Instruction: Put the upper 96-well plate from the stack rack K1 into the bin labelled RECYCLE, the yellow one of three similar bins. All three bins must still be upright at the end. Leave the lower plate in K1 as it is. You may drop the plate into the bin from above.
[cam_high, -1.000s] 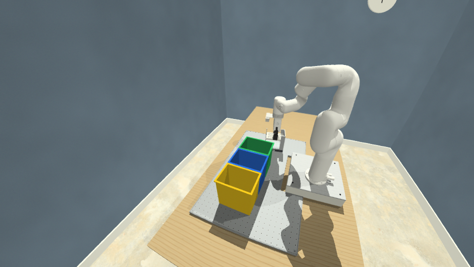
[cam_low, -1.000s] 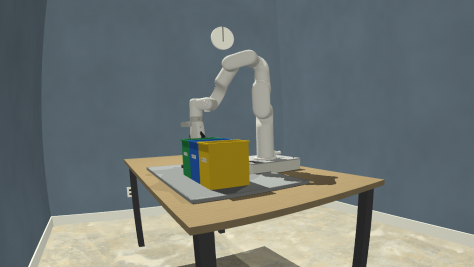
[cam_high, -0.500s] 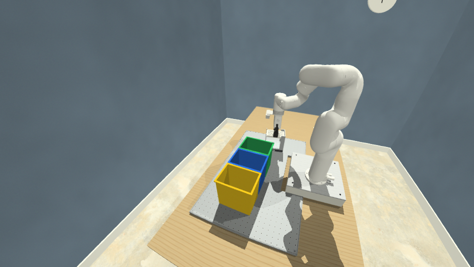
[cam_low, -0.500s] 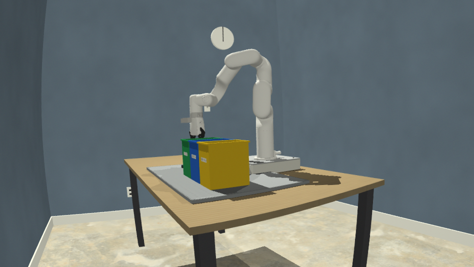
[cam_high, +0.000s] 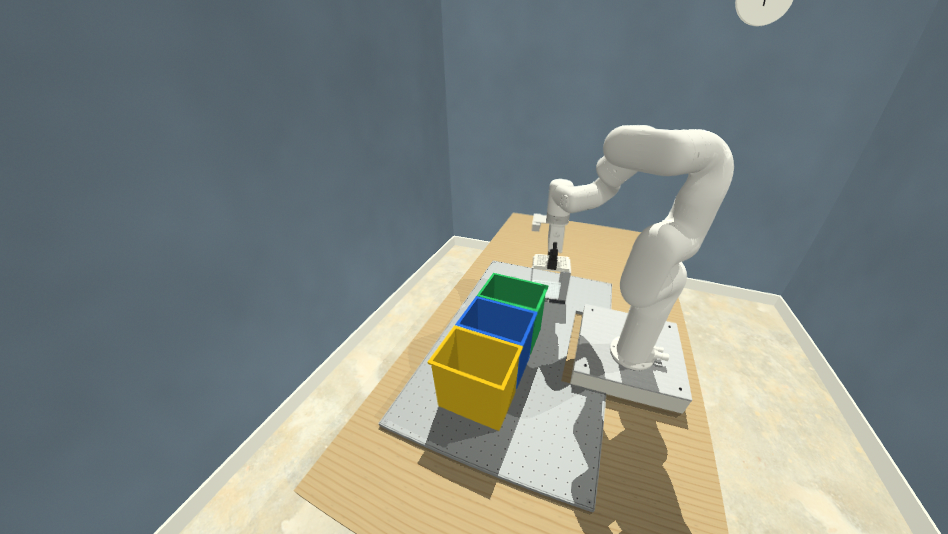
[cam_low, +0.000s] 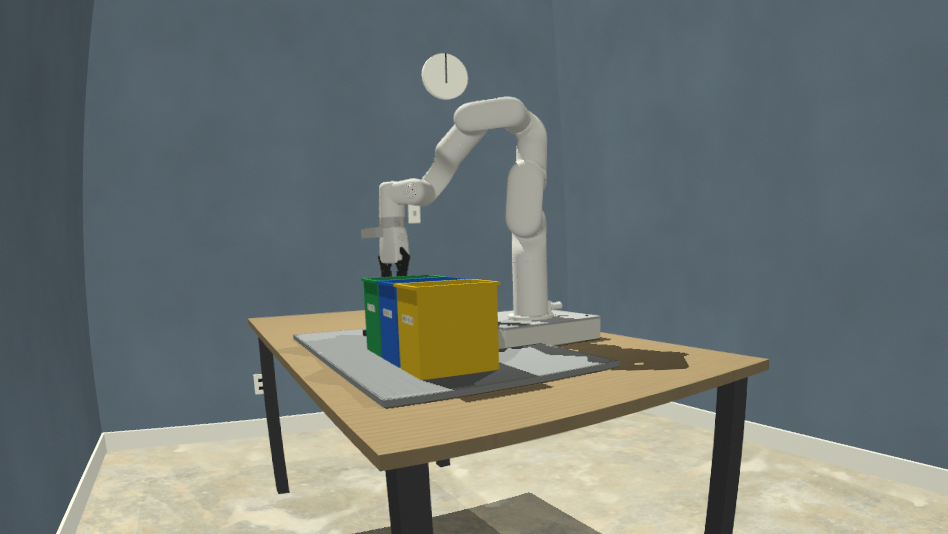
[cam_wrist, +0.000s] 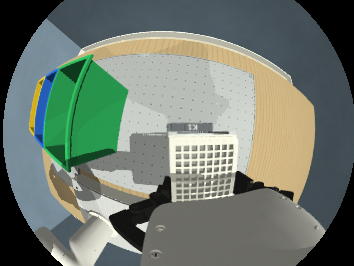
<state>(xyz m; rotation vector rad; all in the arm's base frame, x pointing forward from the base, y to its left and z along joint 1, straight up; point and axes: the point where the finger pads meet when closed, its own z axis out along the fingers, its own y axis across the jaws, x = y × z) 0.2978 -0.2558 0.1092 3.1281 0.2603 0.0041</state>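
The yellow bin is 8 cm ahead of my hand, 52 cm to the left of it and 7 cm below it. The rest, counted from my hand: white 96-well plate 1 cm below; green bin 7 cm ahead, 26 cm to the left, 7 cm below; blue bin 7 cm ahead, 39 cm to the left, 7 cm below.
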